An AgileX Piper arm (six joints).
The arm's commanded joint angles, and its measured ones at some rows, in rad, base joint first. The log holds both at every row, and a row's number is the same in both.
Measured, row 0:
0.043 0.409 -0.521 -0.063 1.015 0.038
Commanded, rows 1 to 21:
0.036 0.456 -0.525 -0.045 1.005 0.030
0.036 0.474 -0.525 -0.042 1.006 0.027
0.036 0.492 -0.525 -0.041 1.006 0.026
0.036 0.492 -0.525 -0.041 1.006 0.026
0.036 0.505 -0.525 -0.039 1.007 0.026
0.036 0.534 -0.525 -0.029 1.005 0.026
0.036 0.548 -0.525 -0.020 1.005 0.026
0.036 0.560 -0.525 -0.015 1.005 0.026
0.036 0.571 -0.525 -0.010 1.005 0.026
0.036 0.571 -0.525 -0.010 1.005 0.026
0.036 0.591 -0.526 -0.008 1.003 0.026
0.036 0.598 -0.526 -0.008 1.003 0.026
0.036 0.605 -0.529 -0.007 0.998 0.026
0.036 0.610 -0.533 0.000 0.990 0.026
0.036 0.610 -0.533 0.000 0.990 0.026
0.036 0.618 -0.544 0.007 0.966 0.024
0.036 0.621 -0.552 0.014 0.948 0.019
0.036 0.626 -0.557 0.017 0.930 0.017
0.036 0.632 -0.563 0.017 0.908 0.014
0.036 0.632 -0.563 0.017 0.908 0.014
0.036 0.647 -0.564 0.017 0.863 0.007
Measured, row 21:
0.043 0.629 -0.554 0.010 0.926 0.028
